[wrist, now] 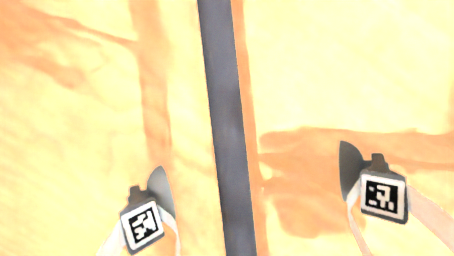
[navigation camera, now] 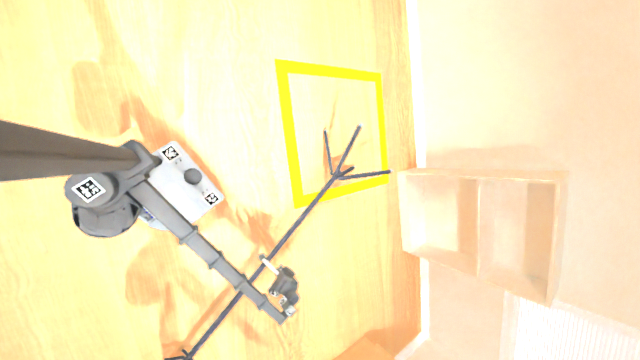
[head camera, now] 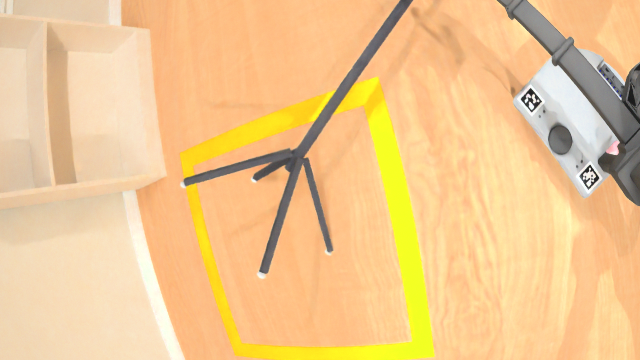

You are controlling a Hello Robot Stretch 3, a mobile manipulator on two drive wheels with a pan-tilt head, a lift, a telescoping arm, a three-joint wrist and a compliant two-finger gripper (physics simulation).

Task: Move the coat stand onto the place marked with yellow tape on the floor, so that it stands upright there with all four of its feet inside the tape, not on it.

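Pixels of known places: gripper, fingertip midpoint: (wrist: 251,173) (navigation camera: 269,261); robot's base at its link origin: (navigation camera: 192,175) (head camera: 559,139).
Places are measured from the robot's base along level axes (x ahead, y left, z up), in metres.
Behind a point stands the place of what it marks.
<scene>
The dark coat stand (head camera: 354,75) {y -0.523, x 0.336, z 0.176 m} (navigation camera: 303,216) {y -0.533, x 0.301, z 0.177 m} (wrist: 228,125) {y -0.597, x -0.030, z 0.156 m} lies tipped on its side. Its foot end is over the yellow tape square (head camera: 397,220) {y -0.181, x 0.584, z 0.001 m} (navigation camera: 290,125) {y -0.084, x 0.631, z 0.001 m}, and its pole crosses one tape side. Two feet are low, inside the outline; two stick up, one appearing over the tape edge nearest the wall. Some hooks show at the bottom of the navigation view; the stand's top is cut off. My gripper (navigation camera: 266,262) {y -0.577, x 0.000, z 0.197 m} (wrist: 251,173) {y -0.577, x 0.000, z 0.197 m} is open at the pole, its fingertips well apart on either side in the wrist view, with gaps to both. One finger is hidden in the navigation view.
A pale open shelf unit (head camera: 48,100) (navigation camera: 479,225) stands at the wall close to the raised feet. My base (head camera: 540,125) {y -0.067, x 0.025, z 0.160 m} (navigation camera: 172,187) {y 0.011, x -0.089, z 0.159 m} is across the tape from it. My arm (head camera: 590,75) {y -0.047, x -0.111, z 0.553 m} (navigation camera: 220,265) {y -0.250, x -0.105, z 0.549 m} passes over the pole. A brown object (navigation camera: 370,350) shows at the bottom.
</scene>
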